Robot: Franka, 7 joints.
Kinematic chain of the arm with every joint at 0, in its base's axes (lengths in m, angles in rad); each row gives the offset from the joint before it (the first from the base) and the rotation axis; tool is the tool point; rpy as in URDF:
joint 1: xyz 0 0 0.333 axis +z
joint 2: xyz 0 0 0 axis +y
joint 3: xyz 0 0 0.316 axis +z
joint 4: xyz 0.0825 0 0 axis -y
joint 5: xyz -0.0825 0 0.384 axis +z
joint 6: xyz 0 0 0 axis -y
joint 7: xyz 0.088 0 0 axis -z
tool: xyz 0 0 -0.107 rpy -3.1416 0 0
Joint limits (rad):
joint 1: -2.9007..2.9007
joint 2: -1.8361..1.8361
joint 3: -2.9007..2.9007
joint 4: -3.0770..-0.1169
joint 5: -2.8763..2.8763
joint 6: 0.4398..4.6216
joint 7: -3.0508..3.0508
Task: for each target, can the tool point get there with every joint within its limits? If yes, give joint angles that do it. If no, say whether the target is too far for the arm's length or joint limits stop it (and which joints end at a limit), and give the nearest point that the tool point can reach.
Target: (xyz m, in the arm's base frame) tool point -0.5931 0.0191 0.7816
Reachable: yes | joints 1.8466 0.7437 1.8884 -1.5980 0.2033 2.9713 -1.8990
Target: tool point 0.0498 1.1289 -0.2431
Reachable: no: too far | nearest point 0.0337 0.7636 -0.0567 | short by 0.410 m
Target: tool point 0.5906 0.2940 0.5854
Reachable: yes | joints -0.6981 0.6394 1.4805 -1.6270 -0.5760 2.3732 1.0623
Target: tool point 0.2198 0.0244 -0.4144
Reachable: no: joint limits stop it (at a limit: joint 2) | nearest point 0.2258 0.0251 -0.3578 | short by 0.057 m
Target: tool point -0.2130 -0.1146 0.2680
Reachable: yes | joints 1.7672 0.1422 1.4538 -2.7473 -2.4378 3.8042 2.4076
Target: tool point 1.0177 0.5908 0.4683
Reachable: no: too far | nearest point 0.7371 0.4279 0.4310 | short by 0.327 m
